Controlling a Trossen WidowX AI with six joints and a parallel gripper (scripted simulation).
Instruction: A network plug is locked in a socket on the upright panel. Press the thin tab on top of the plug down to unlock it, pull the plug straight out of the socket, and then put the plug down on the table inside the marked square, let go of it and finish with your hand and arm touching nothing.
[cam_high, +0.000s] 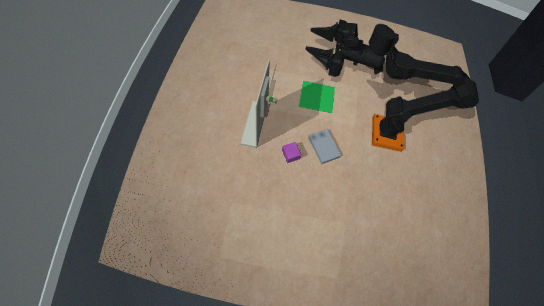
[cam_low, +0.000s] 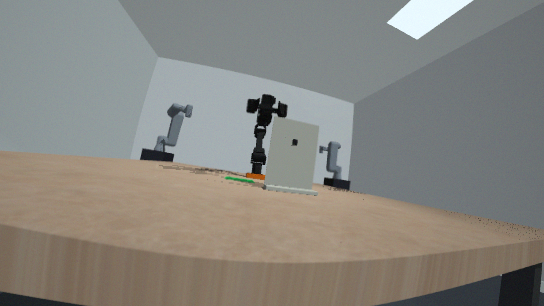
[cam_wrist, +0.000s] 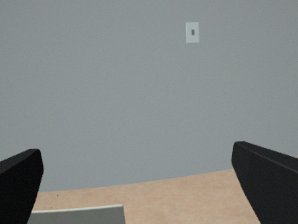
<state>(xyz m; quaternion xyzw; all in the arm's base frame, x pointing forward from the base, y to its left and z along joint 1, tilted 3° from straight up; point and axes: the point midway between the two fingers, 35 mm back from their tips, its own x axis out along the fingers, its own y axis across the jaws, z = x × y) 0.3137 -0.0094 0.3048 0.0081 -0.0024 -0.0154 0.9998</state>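
My gripper tip is now 8 cm short of the network plug, 10 cm to the right of it and 18 cm above it. The rest, counted from my gripper tip: panel 11 cm ahead, 10 cm to the left, 23 cm below; then green square 7 cm behind, 7 cm to the right, 34 cm below; then grey block 12 cm behind, 13 cm to the left, 34 cm below.
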